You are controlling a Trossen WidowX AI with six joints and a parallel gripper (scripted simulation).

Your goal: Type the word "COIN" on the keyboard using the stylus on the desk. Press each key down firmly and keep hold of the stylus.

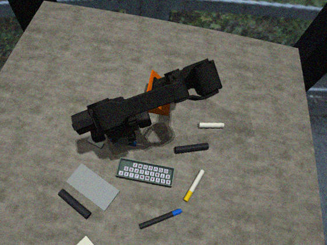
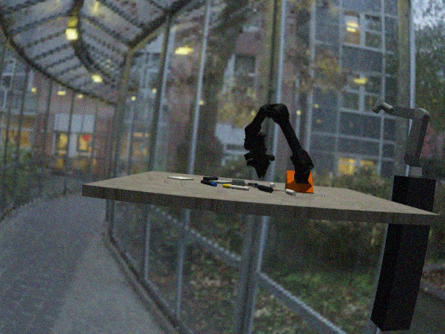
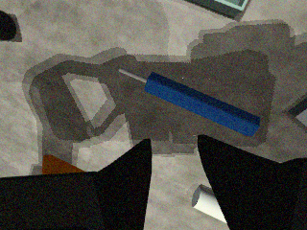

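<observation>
Right now the blue stylus is 20 mm ahead of my gripper tip, 20 mm to the left of it and 40 mm below it. From my gripper tip the other things lie so: stylus tip 20 mm ahead, 60 mm to the left, 40 mm below; then grey flat pad 190 mm ahead, 80 mm to the right, 40 mm below; then grey block 40 mm ahead, 100 mm to the right, 40 mm below.
</observation>
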